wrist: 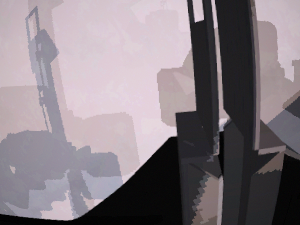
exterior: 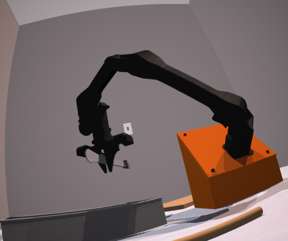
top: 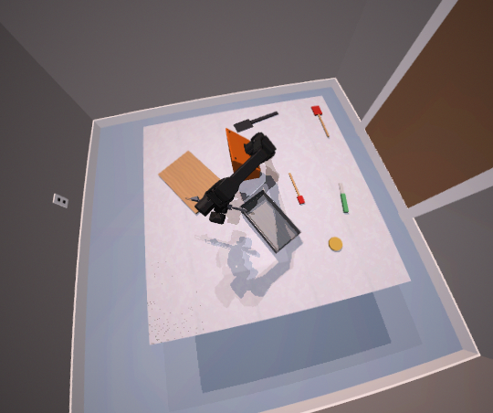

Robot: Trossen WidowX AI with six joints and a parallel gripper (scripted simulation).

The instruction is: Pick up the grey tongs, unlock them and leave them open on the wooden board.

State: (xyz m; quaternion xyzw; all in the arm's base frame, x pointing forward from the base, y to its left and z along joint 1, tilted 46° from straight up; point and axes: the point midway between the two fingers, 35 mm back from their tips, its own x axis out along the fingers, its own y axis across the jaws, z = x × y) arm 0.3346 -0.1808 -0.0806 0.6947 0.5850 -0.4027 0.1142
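Now: gripper tip 280 mm past the wooden board, 170 mm to the left of it and 150 mm above it. Also, from my gripper tip: black spatula: 650 mm behind, 280 mm to the left, 160 mm below; roasting tin: 60 mm ahead, 210 mm to the left, 130 mm below.
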